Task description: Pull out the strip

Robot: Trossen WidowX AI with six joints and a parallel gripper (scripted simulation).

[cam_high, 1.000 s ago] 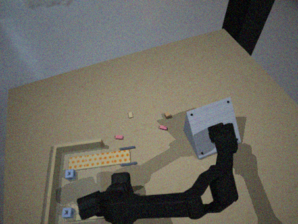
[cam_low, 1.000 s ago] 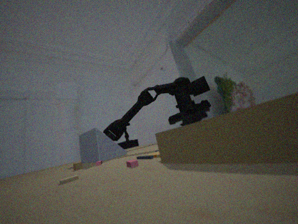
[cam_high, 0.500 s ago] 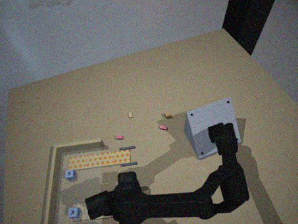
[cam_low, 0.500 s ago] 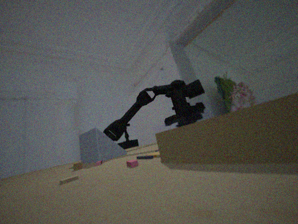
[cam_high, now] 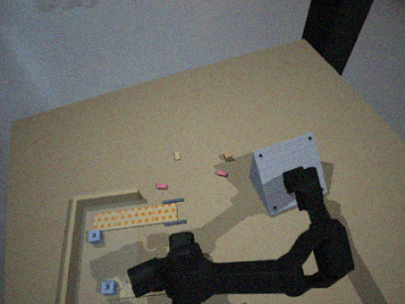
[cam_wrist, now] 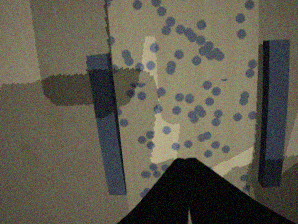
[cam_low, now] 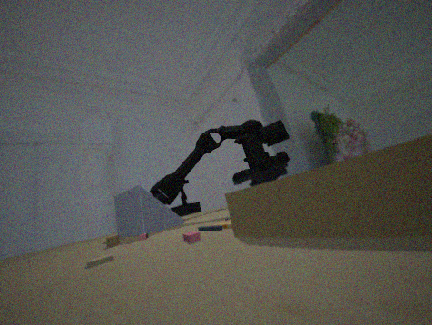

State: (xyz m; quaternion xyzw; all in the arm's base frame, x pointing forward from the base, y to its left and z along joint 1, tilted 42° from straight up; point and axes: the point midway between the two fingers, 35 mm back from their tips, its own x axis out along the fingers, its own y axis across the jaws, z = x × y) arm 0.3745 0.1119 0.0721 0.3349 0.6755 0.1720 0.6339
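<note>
The pale speckled strip is 90 mm ahead of my gripper tip and 20 mm to the right of it.
</note>
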